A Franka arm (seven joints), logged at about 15 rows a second.
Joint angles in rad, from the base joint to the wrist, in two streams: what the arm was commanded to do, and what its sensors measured. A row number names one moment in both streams.
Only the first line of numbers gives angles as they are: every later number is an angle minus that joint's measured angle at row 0.
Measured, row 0: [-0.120, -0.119, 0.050, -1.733, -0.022, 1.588, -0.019]
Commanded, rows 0 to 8: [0.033, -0.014, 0.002, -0.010, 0.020, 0.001, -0.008]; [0.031, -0.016, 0.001, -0.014, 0.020, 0.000, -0.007]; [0.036, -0.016, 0.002, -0.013, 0.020, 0.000, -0.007]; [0.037, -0.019, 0.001, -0.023, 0.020, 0.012, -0.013]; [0.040, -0.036, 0.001, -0.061, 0.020, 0.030, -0.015]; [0.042, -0.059, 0.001, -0.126, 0.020, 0.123, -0.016]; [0.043, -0.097, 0.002, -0.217, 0.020, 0.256, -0.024]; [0.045, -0.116, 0.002, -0.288, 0.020, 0.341, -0.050]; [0.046, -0.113, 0.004, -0.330, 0.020, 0.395, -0.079]
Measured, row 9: [0.037, -0.038, 0.006, -0.160, 0.002, 0.249, -0.030]
